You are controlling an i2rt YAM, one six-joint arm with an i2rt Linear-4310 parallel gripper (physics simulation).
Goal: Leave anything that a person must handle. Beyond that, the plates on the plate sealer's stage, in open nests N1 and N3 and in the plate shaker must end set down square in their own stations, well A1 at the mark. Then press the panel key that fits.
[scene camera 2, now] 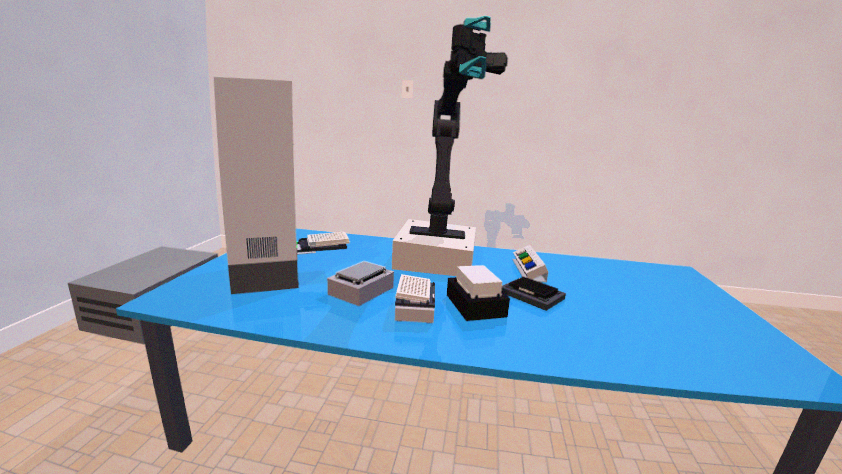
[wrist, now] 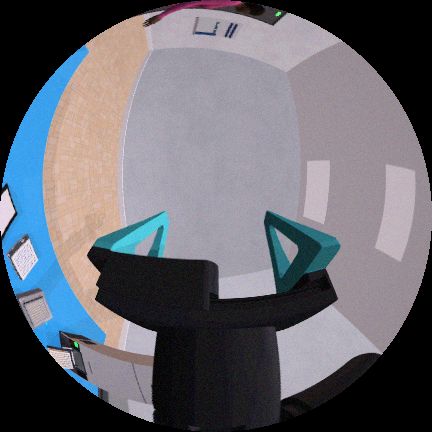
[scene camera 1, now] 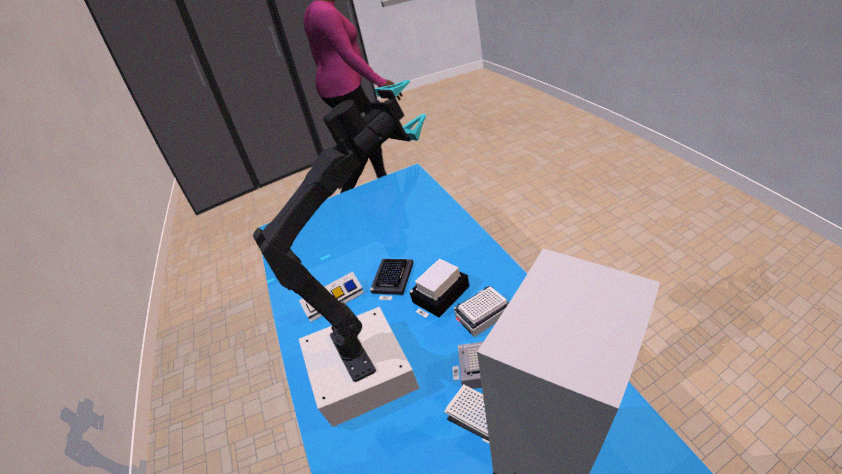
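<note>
My gripper (scene camera 1: 415, 100) (scene camera 2: 486, 47) (wrist: 215, 216) is open and empty, high above the table. A white plate (scene camera 1: 468, 405) (scene camera 2: 327, 238) (wrist: 61, 357) lies at the tall grey machine. A plate (scene camera 1: 473, 356) (scene camera 2: 360, 272) (wrist: 36, 306) sits on a grey station, partly hidden in scene camera 1. A white welled plate (scene camera 1: 484, 302) (scene camera 2: 414, 287) (wrist: 23, 256) sits on a pale station. A white-topped block (scene camera 1: 437, 276) (scene camera 2: 479, 279) sits on a black station. A dark plate (scene camera 1: 393, 273) (scene camera 2: 535, 287) lies on a dark base. Labels and A1 marks are too small to read.
A key panel (scene camera 1: 355, 278) (scene camera 2: 538, 264) with coloured keys is partly hidden by the arm in scene camera 1. The tall machine (scene camera 1: 568, 329) (scene camera 2: 256, 170) rises from the table (scene camera 1: 365, 206) (scene camera 2: 636, 329). A person (scene camera 1: 334, 52) in pink stands beyond the table's far end, overlapping the gripper in scene camera 1.
</note>
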